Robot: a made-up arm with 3 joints. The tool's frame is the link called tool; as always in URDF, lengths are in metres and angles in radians. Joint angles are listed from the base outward. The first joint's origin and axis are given. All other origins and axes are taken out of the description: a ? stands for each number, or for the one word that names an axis. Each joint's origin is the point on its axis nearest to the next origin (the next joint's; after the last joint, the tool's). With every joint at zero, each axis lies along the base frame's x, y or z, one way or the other. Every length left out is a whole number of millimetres.
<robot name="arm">
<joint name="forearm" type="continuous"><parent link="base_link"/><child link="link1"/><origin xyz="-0.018 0 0.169" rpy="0 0 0"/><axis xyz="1 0 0"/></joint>
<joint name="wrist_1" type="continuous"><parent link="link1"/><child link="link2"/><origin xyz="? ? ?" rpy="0 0 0"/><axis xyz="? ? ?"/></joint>
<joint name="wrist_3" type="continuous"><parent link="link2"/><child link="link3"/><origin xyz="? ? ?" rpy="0 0 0"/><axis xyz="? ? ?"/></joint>
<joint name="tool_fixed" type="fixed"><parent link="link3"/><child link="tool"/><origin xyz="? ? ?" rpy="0 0 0"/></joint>
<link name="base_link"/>
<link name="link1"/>
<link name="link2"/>
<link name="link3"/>
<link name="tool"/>
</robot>
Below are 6 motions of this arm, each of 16 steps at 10 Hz.
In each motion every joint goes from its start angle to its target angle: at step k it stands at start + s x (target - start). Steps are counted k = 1, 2, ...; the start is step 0. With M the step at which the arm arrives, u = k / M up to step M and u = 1 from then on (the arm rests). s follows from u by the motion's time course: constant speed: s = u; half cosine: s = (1 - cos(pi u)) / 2; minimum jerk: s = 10 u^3 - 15 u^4 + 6 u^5.
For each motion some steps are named. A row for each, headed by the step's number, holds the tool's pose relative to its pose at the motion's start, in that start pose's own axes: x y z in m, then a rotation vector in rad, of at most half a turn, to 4 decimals.
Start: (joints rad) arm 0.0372 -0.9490 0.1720
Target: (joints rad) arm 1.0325 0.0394 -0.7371
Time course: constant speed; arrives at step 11
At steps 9, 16:
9: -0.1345 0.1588 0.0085 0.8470 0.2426 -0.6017
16: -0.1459 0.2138 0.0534 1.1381 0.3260 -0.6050

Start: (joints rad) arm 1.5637 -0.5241 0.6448
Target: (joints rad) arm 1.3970 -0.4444 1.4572
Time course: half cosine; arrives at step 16
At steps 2, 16:
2: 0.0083 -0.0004 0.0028 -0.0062 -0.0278 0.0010
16: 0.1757 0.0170 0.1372 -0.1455 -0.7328 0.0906

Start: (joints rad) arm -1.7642 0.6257 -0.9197
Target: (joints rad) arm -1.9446 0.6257 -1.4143
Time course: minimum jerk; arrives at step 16
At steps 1, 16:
1: -0.0003 0.0000 -0.0001 -0.0002 0.0009 -0.0003
16: -0.1202 0.0031 -0.0377 -0.0578 0.3881 -0.1353

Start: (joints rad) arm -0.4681 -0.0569 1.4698
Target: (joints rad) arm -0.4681 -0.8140 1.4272
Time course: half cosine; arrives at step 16
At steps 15, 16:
15: -0.0156 0.1686 0.0306 0.7443 0.0402 0.0913
16: -0.0158 0.1700 0.0315 0.7515 0.0405 0.0924

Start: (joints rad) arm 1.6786 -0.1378 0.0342
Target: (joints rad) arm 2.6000 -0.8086 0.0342
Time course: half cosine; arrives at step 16
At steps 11, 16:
11: 0.0227 0.0841 0.0437 0.6844 -0.2813 0.4759
16: 0.0253 0.0983 0.0698 0.8556 -0.4274 0.5931

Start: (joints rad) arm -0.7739 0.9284 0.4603
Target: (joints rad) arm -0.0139 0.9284 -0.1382
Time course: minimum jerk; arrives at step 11
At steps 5, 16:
5: -0.0990 0.0154 -0.0225 0.1799 0.5004 -0.0628
16: -0.2133 0.0440 0.0527 0.4705 1.1960 -0.0764

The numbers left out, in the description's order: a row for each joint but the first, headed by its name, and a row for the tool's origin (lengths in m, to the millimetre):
wrist_1: xyz 0 0.034 0.184, axis 0 0 -1
wrist_3: xyz -0.064 -0.04 0, axis 0 -1 0
tool: xyz 0.102 0 -0.284

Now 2 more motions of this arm.
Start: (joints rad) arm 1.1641 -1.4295 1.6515
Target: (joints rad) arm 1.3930 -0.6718 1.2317
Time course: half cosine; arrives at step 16
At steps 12, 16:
12: -0.0673 -0.1408 0.0940 -0.6327 0.1679 -0.1520
16: -0.0842 -0.1589 0.1184 -0.7329 0.1958 -0.2127

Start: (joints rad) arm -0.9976 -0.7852 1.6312
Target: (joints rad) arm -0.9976 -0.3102 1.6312
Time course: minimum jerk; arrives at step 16
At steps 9, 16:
9: 0.0012 -0.0598 0.0206 -0.2921 0.0000 0.0177
16: 0.0025 -0.0931 0.0418 -0.4741 0.0000 0.0287

